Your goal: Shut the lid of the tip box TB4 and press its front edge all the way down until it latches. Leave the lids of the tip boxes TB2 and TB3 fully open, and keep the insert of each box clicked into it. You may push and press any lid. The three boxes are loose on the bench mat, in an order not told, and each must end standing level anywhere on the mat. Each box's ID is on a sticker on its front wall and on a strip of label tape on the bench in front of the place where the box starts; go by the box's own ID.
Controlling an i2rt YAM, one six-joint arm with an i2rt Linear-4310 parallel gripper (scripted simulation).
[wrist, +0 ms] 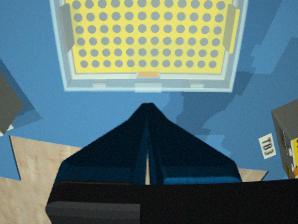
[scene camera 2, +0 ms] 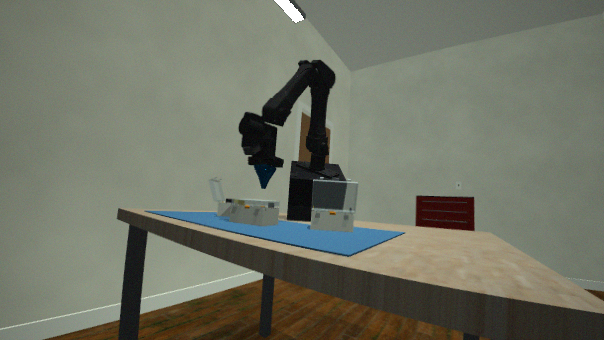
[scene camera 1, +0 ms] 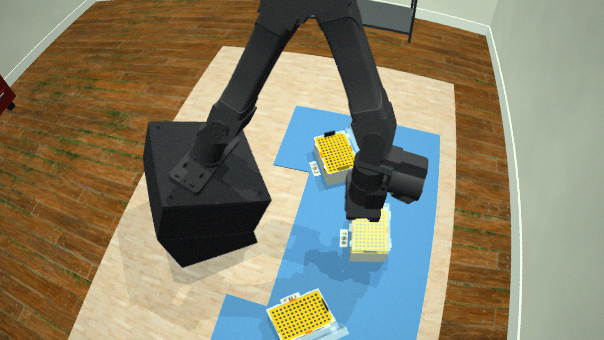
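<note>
My gripper (scene camera 1: 358, 217), a box (scene camera 1: 358, 257) and a blue mat (scene camera 1: 392, 292) are visible. A box (scene camera 2: 344, 222) is visible, as is the mat (scene camera 2: 347, 244). The gripper (wrist: 147, 112) and the mat (wrist: 231, 122) also show.
</note>
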